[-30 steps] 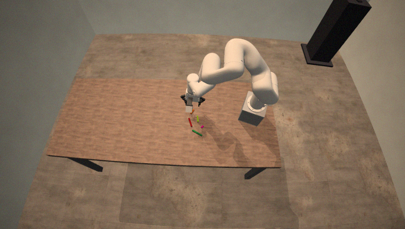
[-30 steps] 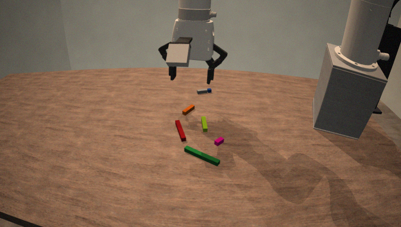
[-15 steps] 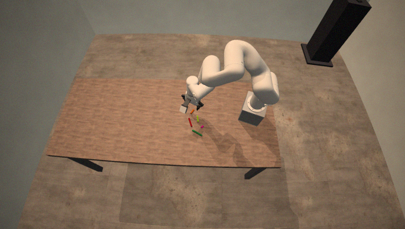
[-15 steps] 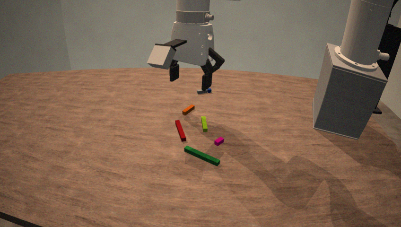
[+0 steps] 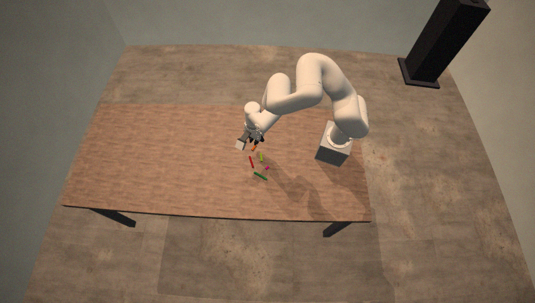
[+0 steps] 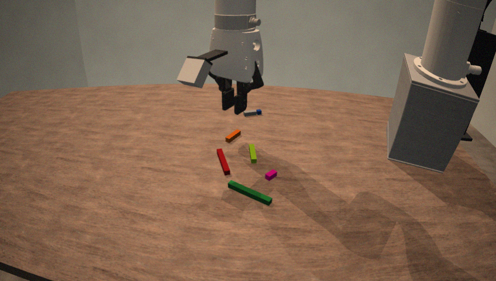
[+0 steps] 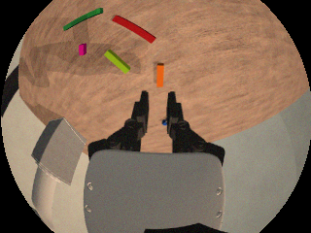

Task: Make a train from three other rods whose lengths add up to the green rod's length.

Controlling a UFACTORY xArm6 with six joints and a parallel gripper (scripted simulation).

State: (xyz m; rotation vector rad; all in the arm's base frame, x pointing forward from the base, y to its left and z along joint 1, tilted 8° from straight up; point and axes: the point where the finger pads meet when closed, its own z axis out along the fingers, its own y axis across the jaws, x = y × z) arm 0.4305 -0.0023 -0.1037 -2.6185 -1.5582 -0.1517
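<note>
Right now the orange rod is 8 cm below my hand. Also, from my hand: red rod 1 cm ahead, 9 cm to the left, 8 cm below; grey rod 2 cm behind, 11 cm to the right, 8 cm below; lime rod 4 cm behind, 6 cm to the left, 8 cm below.
</note>
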